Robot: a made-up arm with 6 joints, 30 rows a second.
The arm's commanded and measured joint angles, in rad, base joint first. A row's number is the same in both.
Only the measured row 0 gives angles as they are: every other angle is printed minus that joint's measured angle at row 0.
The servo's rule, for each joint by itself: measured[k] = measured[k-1] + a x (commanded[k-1-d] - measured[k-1]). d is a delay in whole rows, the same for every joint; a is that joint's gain. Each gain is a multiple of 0.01, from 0.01 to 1. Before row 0 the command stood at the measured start. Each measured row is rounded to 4 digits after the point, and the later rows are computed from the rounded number. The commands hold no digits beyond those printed.
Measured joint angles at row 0:
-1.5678 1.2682 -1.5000 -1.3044 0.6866 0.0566
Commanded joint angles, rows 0 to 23:
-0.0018 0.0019 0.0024 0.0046 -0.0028 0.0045
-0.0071 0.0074 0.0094 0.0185 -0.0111 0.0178
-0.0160 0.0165 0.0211 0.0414 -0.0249 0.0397
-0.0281 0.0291 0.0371 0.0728 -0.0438 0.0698
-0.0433 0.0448 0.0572 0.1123 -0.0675 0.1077
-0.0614 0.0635 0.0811 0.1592 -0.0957 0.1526
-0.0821 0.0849 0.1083 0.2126 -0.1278 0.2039
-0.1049 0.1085 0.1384 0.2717 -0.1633 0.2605
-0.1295 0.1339 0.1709 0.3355 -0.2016 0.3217
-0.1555 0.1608 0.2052 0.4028 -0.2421 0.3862
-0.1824 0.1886 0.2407 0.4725 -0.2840 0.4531
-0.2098 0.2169 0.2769 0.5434 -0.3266 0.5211
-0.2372 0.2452 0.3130 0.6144 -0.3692 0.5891
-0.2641 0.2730 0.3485 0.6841 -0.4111 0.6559
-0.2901 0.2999 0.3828 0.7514 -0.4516 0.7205
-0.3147 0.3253 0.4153 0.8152 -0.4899 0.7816
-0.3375 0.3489 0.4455 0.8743 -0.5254 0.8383
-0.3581 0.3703 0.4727 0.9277 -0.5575 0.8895
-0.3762 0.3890 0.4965 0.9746 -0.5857 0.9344
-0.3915 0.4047 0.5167 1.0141 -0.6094 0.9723
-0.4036 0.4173 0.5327 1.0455 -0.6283 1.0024
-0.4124 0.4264 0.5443 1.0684 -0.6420 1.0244
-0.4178 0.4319 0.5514 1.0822 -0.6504 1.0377
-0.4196 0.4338 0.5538 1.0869 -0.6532 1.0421
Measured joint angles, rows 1 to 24:
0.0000 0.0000 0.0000 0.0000 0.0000 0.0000
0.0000 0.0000 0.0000 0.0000 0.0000 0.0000
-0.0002 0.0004 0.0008 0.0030 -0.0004 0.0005
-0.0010 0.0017 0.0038 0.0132 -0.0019 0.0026
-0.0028 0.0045 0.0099 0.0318 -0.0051 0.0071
-0.0058 0.0092 0.0194 0.0589 -0.0105 0.0146
-0.0103 0.0160 0.0326 0.0941 -0.0185 0.0258
-0.0164 0.0250 0.0496 0.1371 -0.0293 0.0410
-0.0243 0.0364 0.0701 0.1869 -0.0431 0.0605
-0.0340 0.0501 0.0940 0.2429 -0.0599 0.0845
-0.0455 0.0660 0.1209 0.3040 -0.0797 0.1130
-0.0587 0.0840 0.1504 0.3692 -0.1024 0.1458
-0.0735 0.1039 0.1820 0.4374 -0.1278 0.1827
-0.0899 0.1254 0.2152 0.5074 -0.1556 0.2233
-0.1076 0.1482 0.2494 0.5780 -0.1855 0.2672
-0.1264 0.1719 0.2841 0.6480 -0.2171 0.3138
-0.1460 0.1962 0.3186 0.7162 -0.2499 0.3626
-0.1662 0.2207 0.3524 0.7815 -0.2835 0.4129
-0.1868 0.2451 0.3850 0.8427 -0.3174 0.4639
-0.2074 0.2689 0.4157 0.8988 -0.3510 0.5150
-0.2277 0.2917 0.4440 0.9488 -0.3839 0.5653
-0.2474 0.3132 0.4694 0.9919 -0.4155 0.6141
-0.2661 0.3330 0.4916 1.0273 -0.4453 0.6607
-0.2837 0.3507 0.5100 1.0544 -0.4728 0.7043
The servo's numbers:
d 2
a 0.12 0.19 0.35 0.66 0.14 0.12

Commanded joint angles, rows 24 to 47:
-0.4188 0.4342 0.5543 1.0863 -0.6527 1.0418
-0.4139 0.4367 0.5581 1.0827 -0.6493 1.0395
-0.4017 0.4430 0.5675 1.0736 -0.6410 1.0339
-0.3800 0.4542 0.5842 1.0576 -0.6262 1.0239
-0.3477 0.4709 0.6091 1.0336 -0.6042 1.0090
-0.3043 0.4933 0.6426 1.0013 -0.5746 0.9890
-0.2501 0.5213 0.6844 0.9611 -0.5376 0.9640
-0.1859 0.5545 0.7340 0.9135 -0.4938 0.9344
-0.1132 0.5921 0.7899 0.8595 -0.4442 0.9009
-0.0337 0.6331 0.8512 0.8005 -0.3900 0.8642
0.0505 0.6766 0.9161 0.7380 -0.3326 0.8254
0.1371 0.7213 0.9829 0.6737 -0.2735 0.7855
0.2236 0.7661 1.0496 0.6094 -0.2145 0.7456
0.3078 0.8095 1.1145 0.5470 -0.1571 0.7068
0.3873 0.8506 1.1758 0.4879 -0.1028 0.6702
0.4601 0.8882 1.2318 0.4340 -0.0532 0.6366
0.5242 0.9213 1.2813 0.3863 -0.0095 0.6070
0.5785 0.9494 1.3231 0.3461 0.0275 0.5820
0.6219 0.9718 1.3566 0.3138 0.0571 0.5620
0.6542 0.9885 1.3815 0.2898 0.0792 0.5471
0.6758 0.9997 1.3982 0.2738 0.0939 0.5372
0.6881 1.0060 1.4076 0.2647 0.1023 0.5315
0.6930 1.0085 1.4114 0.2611 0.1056 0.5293
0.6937 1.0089 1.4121 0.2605 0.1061 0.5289
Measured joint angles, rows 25 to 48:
-0.2998 0.3661 0.5245 1.0727 -0.4977 0.7443
-0.3142 0.3790 0.5348 1.0821 -0.5195 0.7800
-0.3268 0.3895 0.5416 1.0849 -0.5381 0.8114
-0.3373 0.3985 0.5474 1.0834 -0.5537 0.8388
-0.3450 0.4070 0.5544 1.0769 -0.5659 0.8622
-0.3492 0.4160 0.5648 1.0642 -0.5743 0.8816
-0.3490 0.4264 0.5803 1.0440 -0.5785 0.8969
-0.3436 0.4391 0.6021 1.0158 -0.5780 0.9080
-0.3324 0.4547 0.6309 0.9797 -0.5723 0.9147
-0.3148 0.4737 0.6670 0.9360 -0.5613 0.9171
-0.2906 0.4962 0.7100 0.8855 -0.5449 0.9152
-0.2598 0.5222 0.7594 0.8294 -0.5232 0.9091
-0.2226 0.5515 0.8142 0.7691 -0.4965 0.8991
-0.1794 0.5838 0.8732 0.7061 -0.4653 0.8855
-0.1310 0.6184 0.9349 0.6423 -0.4302 0.8687
-0.0783 0.6547 0.9978 0.5794 -0.3920 0.8493
-0.0224 0.6919 1.0601 0.5190 -0.3515 0.8278
0.0355 0.7292 1.1202 0.4629 -0.3097 0.8049
0.0941 0.7657 1.1766 0.4123 -0.2677 0.7812
0.1522 0.8006 1.2279 0.3686 -0.2264 0.7573
0.2086 0.8331 1.2729 0.3324 -0.1867 0.7339
0.2621 0.8626 1.3109 0.3043 -0.1495 0.7115
0.3117 0.8886 1.3415 0.2842 -0.1154 0.6906
0.3569 0.9109 1.3646 0.2713 -0.0849 0.6715

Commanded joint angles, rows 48 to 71:
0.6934 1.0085 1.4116 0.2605 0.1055 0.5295
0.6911 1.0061 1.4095 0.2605 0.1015 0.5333
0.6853 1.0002 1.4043 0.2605 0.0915 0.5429
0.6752 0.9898 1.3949 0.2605 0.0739 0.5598
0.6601 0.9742 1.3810 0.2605 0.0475 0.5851
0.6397 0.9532 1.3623 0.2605 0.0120 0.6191
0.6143 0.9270 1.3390 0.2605 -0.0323 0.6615
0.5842 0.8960 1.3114 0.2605 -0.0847 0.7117
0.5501 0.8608 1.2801 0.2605 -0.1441 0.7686
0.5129 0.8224 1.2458 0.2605 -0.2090 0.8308
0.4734 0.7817 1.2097 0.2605 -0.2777 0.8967
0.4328 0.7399 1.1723 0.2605 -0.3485 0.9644
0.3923 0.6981 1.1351 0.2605 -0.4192 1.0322
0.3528 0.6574 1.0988 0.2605 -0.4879 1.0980
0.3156 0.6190 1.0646 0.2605 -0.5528 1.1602
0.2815 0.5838 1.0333 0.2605 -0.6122 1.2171
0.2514 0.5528 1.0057 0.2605 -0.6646 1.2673
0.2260 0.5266 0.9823 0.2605 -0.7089 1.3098
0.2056 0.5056 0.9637 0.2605 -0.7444 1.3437
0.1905 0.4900 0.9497 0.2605 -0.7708 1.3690
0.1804 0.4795 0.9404 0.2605 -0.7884 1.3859
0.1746 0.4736 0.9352 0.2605 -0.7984 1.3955
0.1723 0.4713 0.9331 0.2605 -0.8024 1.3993
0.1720 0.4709 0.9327 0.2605 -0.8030 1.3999
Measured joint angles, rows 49 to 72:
0.3972 0.9294 1.3810 0.2646 -0.0582 0.6544
0.4328 0.9445 1.3919 0.2619 -0.0352 0.6393
0.4641 0.9567 1.3988 0.2610 -0.0155 0.6261
0.4913 0.9661 1.4025 0.2607 0.0009 0.6150
0.5146 0.9726 1.4031 0.2606 0.0136 0.6063
0.5339 0.9759 1.4002 0.2605 0.0220 0.6007
0.5490 0.9756 1.3935 0.2605 0.0256 0.5988
0.5599 0.9713 1.3826 0.2605 0.0237 0.6012
0.5664 0.9629 1.3673 0.2605 0.0159 0.6084
0.5685 0.9502 1.3477 0.2605 0.0018 0.6208
0.5663 0.9332 1.3240 0.2605 -0.0186 0.6385
0.5599 0.9121 1.2966 0.2605 -0.0453 0.6616
0.5495 0.8873 1.2662 0.2605 -0.0778 0.6898
0.5355 0.8593 1.2333 0.2605 -0.1157 0.7228
0.5183 0.8287 1.1989 0.2605 -0.1582 0.7599
0.4984 0.7962 1.1639 0.2605 -0.2044 0.8005
0.4765 0.7625 1.1291 0.2605 -0.2532 0.8437
0.4531 0.7285 1.0956 0.2605 -0.3035 0.8885
0.4289 0.6951 1.0641 0.2605 -0.3541 0.9340
0.4046 0.6631 1.0355 0.2605 -0.4038 0.9791
0.3807 0.6332 1.0104 0.2605 -0.4515 1.0229
0.3579 0.6060 0.9892 0.2605 -0.4962 1.0644
0.3366 0.5820 0.9721 0.2605 -0.5371 1.1030
0.3172 0.5614 0.9592 0.2605 -0.5737 1.1381

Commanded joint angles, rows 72 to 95:
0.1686 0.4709 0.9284 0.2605 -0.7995 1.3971
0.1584 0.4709 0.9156 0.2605 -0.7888 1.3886
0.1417 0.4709 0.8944 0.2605 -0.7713 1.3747
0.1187 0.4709 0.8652 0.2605 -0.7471 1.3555
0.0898 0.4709 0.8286 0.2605 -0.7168 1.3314
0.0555 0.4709 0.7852 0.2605 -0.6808 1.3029
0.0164 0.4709 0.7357 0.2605 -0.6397 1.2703
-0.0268 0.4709 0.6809 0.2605 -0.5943 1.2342
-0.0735 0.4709 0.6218 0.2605 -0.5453 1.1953
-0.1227 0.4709 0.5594 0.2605 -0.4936 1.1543
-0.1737 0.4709 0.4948 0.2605 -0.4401 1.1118
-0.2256 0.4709 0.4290 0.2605 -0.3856 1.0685
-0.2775 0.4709 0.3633 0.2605 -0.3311 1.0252
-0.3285 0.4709 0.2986 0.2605 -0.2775 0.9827
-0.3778 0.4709 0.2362 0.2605 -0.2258 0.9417
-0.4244 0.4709 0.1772 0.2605 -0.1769 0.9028
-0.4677 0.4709 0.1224 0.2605 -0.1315 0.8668
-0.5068 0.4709 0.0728 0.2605 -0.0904 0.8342
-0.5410 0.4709 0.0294 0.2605 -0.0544 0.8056
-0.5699 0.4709 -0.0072 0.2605 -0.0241 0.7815
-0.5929 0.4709 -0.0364 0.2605 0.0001 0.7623
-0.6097 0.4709 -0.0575 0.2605 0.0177 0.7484
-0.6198 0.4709 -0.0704 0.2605 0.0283 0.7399
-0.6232 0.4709 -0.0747 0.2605 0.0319 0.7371
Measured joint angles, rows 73 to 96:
0.2998 0.5443 0.9501 0.2605 -0.6057 1.1694
0.2845 0.5304 0.9440 0.2605 -0.6333 1.1971
0.2706 0.5191 0.9385 0.2605 -0.6566 1.2211
0.2571 0.5099 0.9305 0.2605 -0.6751 1.2412
0.2433 0.5025 0.9179 0.2605 -0.6886 1.2572
0.2283 0.4965 0.8995 0.2605 -0.6968 1.2690
0.2117 0.4916 0.8747 0.2605 -0.6996 1.2765
0.1930 0.4877 0.8434 0.2605 -0.6970 1.2797
0.1718 0.4845 0.8057 0.2605 -0.6890 1.2786
0.1480 0.4819 0.7620 0.2605 -0.6757 1.2733
0.1214 0.4798 0.7129 0.2605 -0.6574 1.2639
0.0921 0.4781 0.6592 0.2605 -0.6345 1.2507
0.0602 0.4767 0.6017 0.2605 -0.6073 1.2340
0.0259 0.4756 0.5413 0.2605 -0.5763 1.2141
-0.0105 0.4747 0.4790 0.2605 -0.5420 1.1914
-0.0487 0.4740 0.4159 0.2605 -0.5050 1.1664
-0.0882 0.4734 0.3530 0.2605 -0.4659 1.1394
-0.1285 0.4729 0.2915 0.2605 -0.4254 1.1110
-0.1692 0.4725 0.2323 0.2605 -0.3843 1.0817
-0.2097 0.4722 0.1765 0.2605 -0.3432 1.0520
-0.2495 0.4720 0.1250 0.2605 -0.3028 1.0224
-0.2879 0.4718 0.0787 0.2605 -0.2638 0.9935
-0.3245 0.4716 0.0384 0.2605 -0.2269 0.9658
-0.3587 0.4715 0.0048 0.2605 -0.1927 0.9397

